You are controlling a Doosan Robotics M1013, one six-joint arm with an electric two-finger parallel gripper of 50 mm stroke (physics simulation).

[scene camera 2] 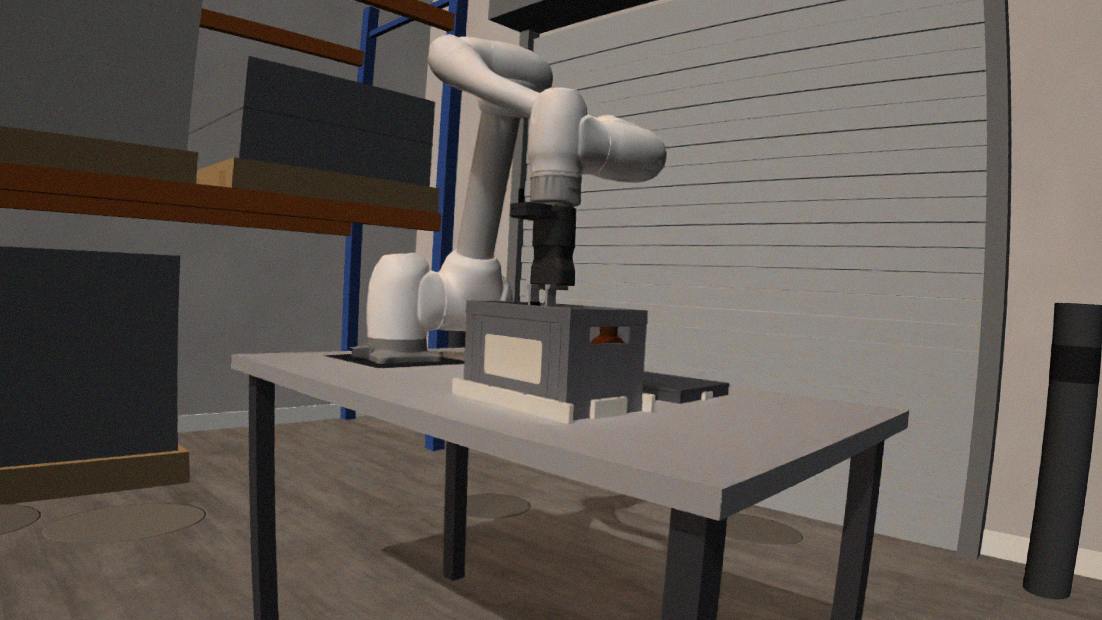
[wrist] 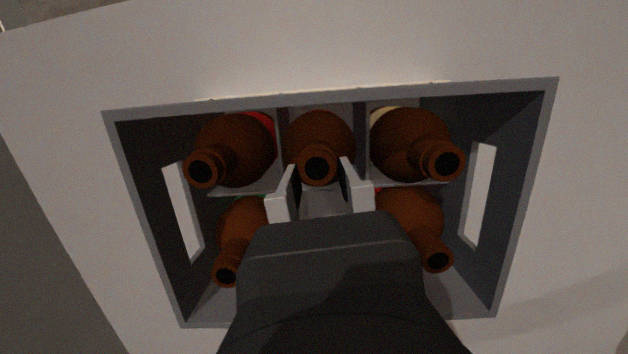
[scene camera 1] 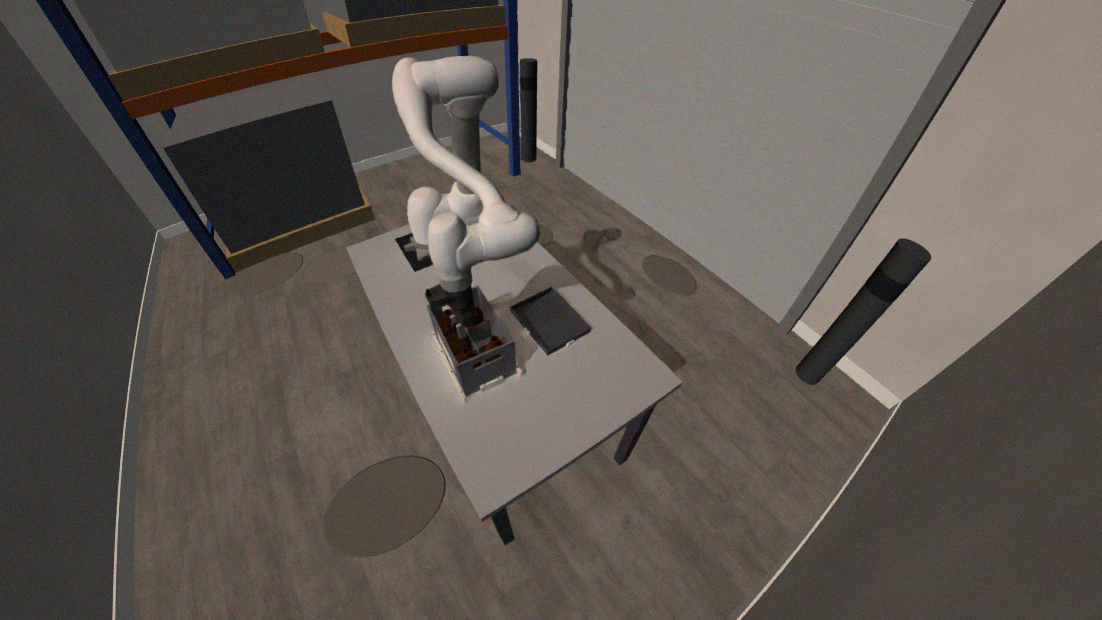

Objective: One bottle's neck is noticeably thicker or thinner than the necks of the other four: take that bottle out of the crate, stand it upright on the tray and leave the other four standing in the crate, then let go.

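Pixels of known places: gripper, fingertip midpoint: (wrist: 318, 173) (scene camera 1: 460, 333); arm's base, link origin: (scene camera 2: 396, 358).
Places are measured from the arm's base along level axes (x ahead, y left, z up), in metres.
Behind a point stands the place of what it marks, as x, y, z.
Note:
The grey crate (scene camera 1: 489, 377) {0.809, -0.024, 0.044} (scene camera 2: 604, 377) {0.809, -0.029, 0.062} (wrist: 325, 97) {0.676, -0.119, 0.173} holds brown bottles. In the wrist view, my gripper (wrist: 318, 173) {0.680, -0.064, 0.142} (scene camera 2: 542, 296) has its fingers close around the neck of the middle bottle (wrist: 318, 131) {0.680, -0.094, 0.122} in the upper row and looks shut on it. That bottle is upright in its cell; whether its base is lifted is hidden. An upper left bottle (wrist: 240, 145) {0.748, -0.083, 0.122}, an upper right bottle (wrist: 407, 140) {0.606, -0.087, 0.123}, a lower left bottle (wrist: 240, 220) {0.759, -0.006, 0.115} and a lower right bottle (wrist: 412, 215) {0.591, -0.015, 0.121} stand around it. The dark tray (scene camera 1: 551, 317) {0.636, 0.287, 0.002} (scene camera 2: 682, 385) {0.648, 0.364, 0.004} bears no bottle.
The crate and tray sit side by side on the grey table (scene camera 1: 547, 416) {0.990, 0.092, -0.002} (scene camera 2: 762, 439) {1.062, 0.057, -0.003}, with low pale strips (scene camera 2: 512, 400) {0.701, -0.132, 0.013} around the crate's foot. The crate's walls and dividers surround the bottles closely. The arm's base stands behind the crate. A racking unit stands farther back.

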